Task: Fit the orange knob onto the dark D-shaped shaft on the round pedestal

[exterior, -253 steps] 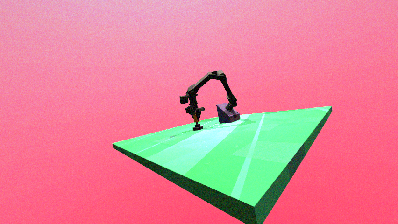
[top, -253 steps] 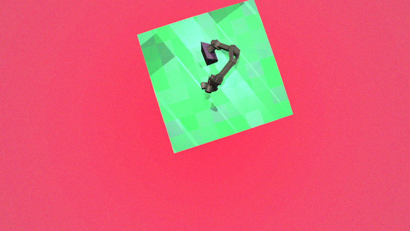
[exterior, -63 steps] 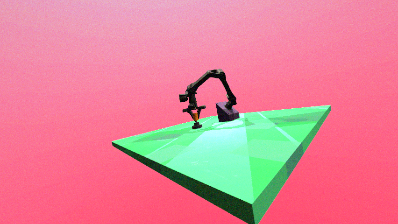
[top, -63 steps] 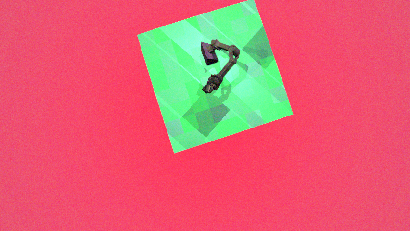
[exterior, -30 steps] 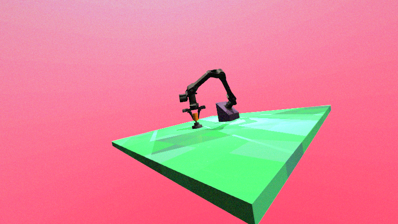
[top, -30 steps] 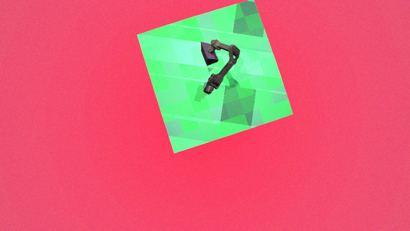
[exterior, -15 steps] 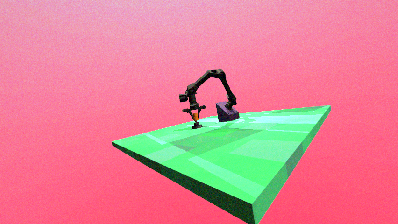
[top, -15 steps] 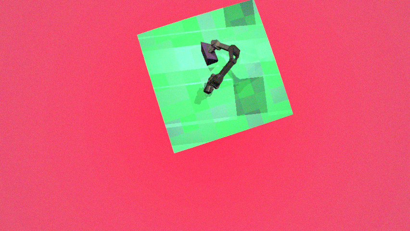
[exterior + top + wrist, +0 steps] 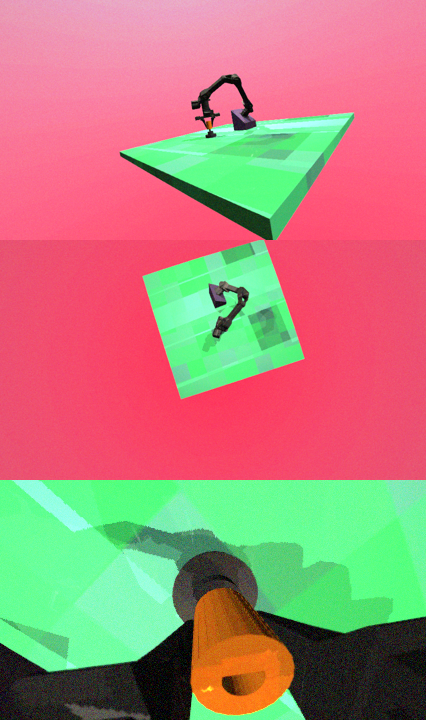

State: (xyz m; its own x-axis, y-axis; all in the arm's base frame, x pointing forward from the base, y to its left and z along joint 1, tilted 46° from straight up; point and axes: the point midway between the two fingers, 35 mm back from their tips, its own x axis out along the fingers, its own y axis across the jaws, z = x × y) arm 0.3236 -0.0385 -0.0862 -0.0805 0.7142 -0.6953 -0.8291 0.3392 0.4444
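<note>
My gripper tip is now 2 cm below the orange knob. From my gripper tip the other things lie so: dark pedestal (4 cm below).
</note>
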